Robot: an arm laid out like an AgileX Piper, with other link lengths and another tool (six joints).
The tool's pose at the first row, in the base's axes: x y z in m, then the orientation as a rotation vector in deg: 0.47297, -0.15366, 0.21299, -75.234, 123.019, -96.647
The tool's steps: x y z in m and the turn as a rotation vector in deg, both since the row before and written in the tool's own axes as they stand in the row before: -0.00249, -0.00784, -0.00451, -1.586, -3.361, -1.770; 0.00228, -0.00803, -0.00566, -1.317, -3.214, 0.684; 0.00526, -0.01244, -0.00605, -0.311, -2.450, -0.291; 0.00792, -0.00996, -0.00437, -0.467, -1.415, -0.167; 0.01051, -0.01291, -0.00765, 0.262, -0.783, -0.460; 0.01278, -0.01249, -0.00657, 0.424, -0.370, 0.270; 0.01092, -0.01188, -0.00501, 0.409, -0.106, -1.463; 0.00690, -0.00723, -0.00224, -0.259, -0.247, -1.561; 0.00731, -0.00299, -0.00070, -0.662, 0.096, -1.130; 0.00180, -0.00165, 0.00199, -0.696, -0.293, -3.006
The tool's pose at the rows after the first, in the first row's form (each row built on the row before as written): 0.47630, -0.14871, 0.22023, -79.758, 122.376, -92.483; 0.47642, -0.14645, 0.23006, -80.849, 122.258, -87.800; 0.47731, -0.14683, 0.24483, -82.438, 121.064, -85.117; 0.47650, -0.15060, 0.25772, -83.426, 120.657, -83.325; 0.47431, -0.15479, 0.27542, -84.242, 119.734, -82.901; 0.47153, -0.16149, 0.29302, -83.905, 119.202, -82.776; 0.47016, -0.16766, 0.30869, -85.622, 118.071, -83.534; 0.46988, -0.17193, 0.31800, -87.767, 117.480, -83.624; 0.46803, -0.17740, 0.32343, -89.386, 117.684, -83.588; 0.46957, -0.17997, 0.32440, -93.535, 116.750, -83.718
